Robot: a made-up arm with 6 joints.
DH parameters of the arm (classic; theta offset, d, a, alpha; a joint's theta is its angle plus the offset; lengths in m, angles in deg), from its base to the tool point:
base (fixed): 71.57 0 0.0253 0
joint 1: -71.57 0.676 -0.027 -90
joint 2: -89.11 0 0.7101 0
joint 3: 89.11 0.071 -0.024 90
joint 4: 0 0.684 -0.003 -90
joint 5: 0 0.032 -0.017 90
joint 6: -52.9 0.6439 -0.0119 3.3
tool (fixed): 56.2 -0.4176 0 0
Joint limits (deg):
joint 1: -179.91..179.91
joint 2: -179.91..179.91
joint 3: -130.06..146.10
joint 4: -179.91..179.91
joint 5: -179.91..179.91
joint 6: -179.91..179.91
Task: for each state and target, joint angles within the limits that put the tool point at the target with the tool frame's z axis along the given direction. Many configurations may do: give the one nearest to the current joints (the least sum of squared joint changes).
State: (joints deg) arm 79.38 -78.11 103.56 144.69 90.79 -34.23
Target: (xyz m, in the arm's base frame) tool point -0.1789 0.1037 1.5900 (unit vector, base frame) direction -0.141 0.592 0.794
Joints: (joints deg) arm 36.61 -65.78 120.99 132.61 52.78 -37.63
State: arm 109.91 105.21 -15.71 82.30 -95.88 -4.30
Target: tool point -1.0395 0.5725 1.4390 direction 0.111 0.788 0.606
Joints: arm 156.08 80.97 -33.36 66.27 -52.55 -2.38
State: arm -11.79 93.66 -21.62 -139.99 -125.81 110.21
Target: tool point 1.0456 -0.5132 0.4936 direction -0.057 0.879 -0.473
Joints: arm -35.97 105.94 -27.23 -119.86 -132.92 110.56
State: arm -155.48 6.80 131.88 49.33 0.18 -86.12
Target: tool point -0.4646 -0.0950 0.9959 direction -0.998 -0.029 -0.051
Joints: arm -172.56 -29.36 146.05 20.96 -22.55 -96.45
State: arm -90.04 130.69 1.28 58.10 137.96 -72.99
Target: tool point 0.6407 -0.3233 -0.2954 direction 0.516 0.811 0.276
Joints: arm -51.07 122.35 46.77 72.64 111.87 -73.42
